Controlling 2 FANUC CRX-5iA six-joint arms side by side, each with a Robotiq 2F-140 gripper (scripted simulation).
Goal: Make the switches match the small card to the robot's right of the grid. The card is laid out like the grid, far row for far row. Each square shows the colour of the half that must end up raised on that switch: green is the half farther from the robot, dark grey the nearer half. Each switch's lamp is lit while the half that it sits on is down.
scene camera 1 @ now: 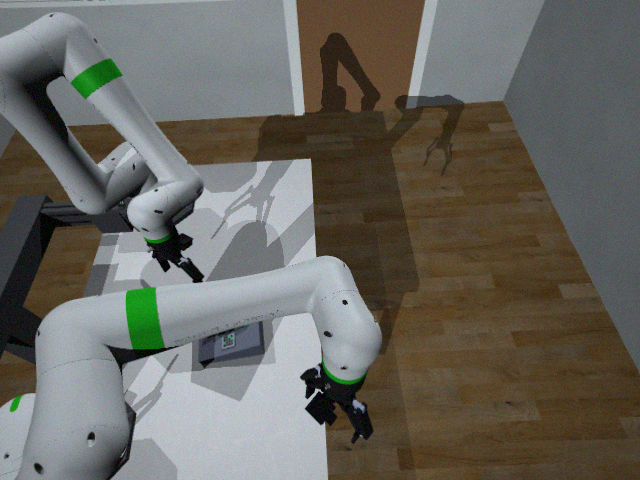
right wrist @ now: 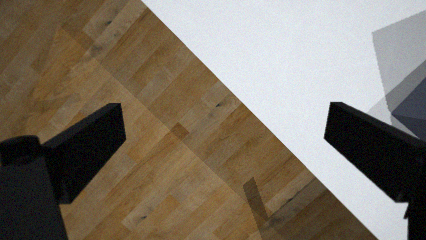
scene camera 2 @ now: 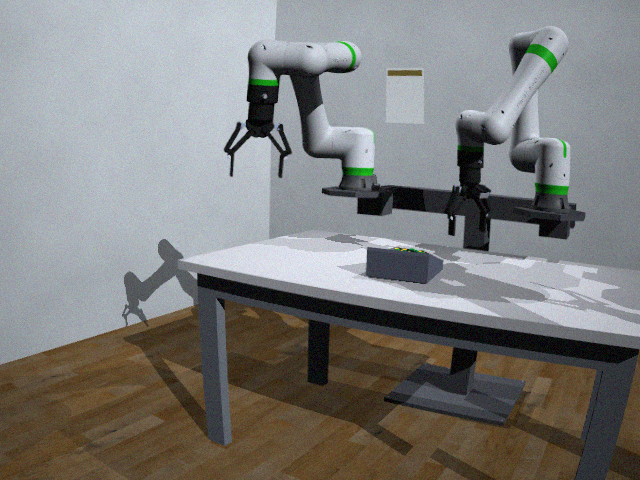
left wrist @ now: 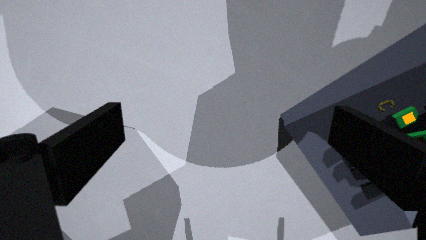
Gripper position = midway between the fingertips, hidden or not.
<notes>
In view: my left gripper [scene camera 2: 467, 233], my right gripper [scene camera 2: 255, 176] and a mounting beam [scene camera 2: 430, 200].
My left gripper is seen too in scene camera 1 [scene camera 1: 183, 278] and in the left wrist view [left wrist: 227, 123]. My right gripper is seen too in scene camera 1 [scene camera 1: 332, 415] and in the right wrist view [right wrist: 225, 121].
</notes>
